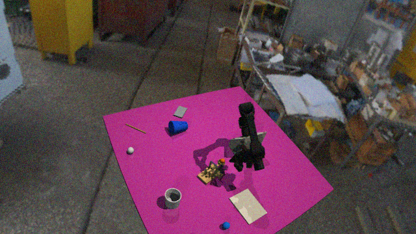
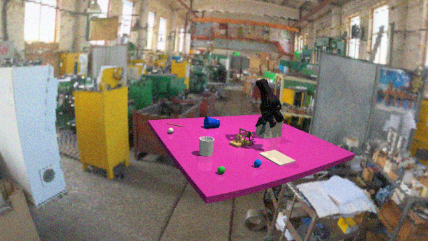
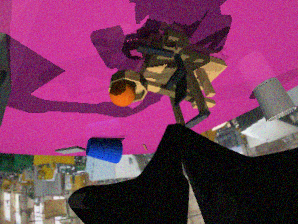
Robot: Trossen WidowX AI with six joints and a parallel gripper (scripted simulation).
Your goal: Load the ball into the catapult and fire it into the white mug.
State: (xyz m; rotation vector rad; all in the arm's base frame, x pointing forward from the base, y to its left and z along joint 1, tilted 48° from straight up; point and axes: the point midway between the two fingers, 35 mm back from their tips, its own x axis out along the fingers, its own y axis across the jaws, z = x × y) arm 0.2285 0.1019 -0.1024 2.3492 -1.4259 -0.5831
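Now: gripper tip 70 mm above the orange ball, 60 mm to the left of it and 10 mm past it. Also, from my gripper tip: wooden catapult 80 mm below, 60 mm ahead, 30 mm to the right; then beige plate 280 mm to the left, 130 mm below, 10 mm ahead; then blue ball 330 mm to the left, 210 mm ahead, 110 mm below.
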